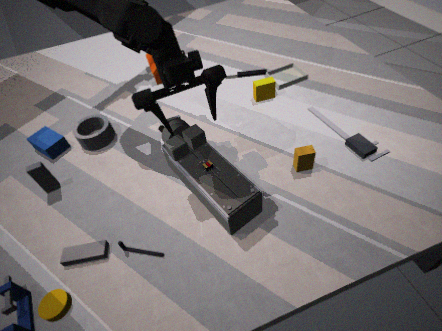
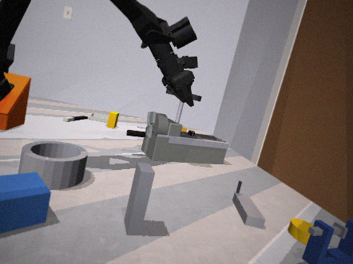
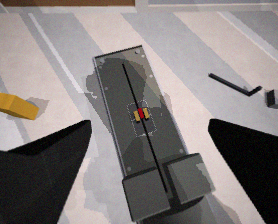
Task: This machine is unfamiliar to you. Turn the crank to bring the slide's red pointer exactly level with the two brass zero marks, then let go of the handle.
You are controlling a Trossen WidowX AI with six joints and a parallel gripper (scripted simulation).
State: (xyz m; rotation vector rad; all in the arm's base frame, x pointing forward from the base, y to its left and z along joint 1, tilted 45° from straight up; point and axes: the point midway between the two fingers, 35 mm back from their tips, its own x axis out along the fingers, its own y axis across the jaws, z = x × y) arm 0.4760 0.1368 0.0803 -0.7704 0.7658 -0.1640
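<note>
Right now the dark crank handle is 13 cm behind my gripper tip, 7 cm to the right of it and 11 cm below it. The rest, counted from my gripper tip: black hex key 14 cm ahead, 18 cm to the right, 16 cm below; then yellow disc 21 cm ahead, 33 cm to the right, 16 cm below; then red pointer 4 cm ahead, 1 cm to the left, 9 cm below.
</note>
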